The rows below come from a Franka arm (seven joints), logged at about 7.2 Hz.
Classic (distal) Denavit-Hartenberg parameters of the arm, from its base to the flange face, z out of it. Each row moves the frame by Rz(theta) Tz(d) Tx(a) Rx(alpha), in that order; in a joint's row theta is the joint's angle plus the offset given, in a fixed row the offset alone. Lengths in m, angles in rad.
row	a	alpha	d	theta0
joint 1	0	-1.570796	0.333	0
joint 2	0	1.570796	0	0
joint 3	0.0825	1.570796	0.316	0
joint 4	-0.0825	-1.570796	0	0
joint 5	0	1.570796	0.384	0
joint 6	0.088	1.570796	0	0
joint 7	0	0	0.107	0
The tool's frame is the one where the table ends.
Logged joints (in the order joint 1, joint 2, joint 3, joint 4, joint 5, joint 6, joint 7), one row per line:
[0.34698 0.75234 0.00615 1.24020 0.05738 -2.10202 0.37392]
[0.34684 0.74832 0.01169 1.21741 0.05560 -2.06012 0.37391]
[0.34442 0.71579 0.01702 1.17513 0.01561 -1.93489 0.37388]
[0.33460 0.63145 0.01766 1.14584 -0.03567 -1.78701 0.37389]
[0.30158 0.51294 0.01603 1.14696 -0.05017 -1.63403 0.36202]
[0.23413 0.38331 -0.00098 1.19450 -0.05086 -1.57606 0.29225]
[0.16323 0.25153 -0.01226 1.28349 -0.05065 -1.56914 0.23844]
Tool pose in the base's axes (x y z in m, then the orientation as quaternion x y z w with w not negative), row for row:
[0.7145 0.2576 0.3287 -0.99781 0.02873 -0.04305 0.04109]
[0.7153 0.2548 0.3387 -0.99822 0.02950 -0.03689 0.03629]
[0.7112 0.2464 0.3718 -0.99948 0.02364 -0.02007 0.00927]
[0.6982 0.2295 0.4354 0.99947 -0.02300 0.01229 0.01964]
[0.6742 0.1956 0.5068 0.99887 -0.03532 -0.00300 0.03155]
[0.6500 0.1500 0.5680 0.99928 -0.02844 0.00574 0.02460]
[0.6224 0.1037 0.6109 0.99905 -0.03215 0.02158 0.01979]
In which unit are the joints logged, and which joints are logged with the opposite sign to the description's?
The joints are logged in radians. Opposite sign: joint 3, joint 4, joint 6.
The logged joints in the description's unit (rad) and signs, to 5 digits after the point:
[0.34698 0.75234 -0.00615 -1.24020 0.05738 2.10202 0.37392]
[0.34684 0.74832 -0.01169 -1.21741 0.05560 2.06012 0.37391]
[0.34442 0.71579 -0.01702 -1.17513 0.01561 1.93489 0.37388]
[0.33460 0.63145 -0.01766 -1.14584 -0.03567 1.78701 0.37389]
[0.30158 0.51294 -0.01603 -1.14696 -0.05017 1.63403 0.36202]
[0.23413 0.38331 0.00098 -1.19450 -0.05086 1.57606 0.29225]
[0.16323 0.25153 0.01226 -1.28349 -0.05065 1.56914 0.23844]

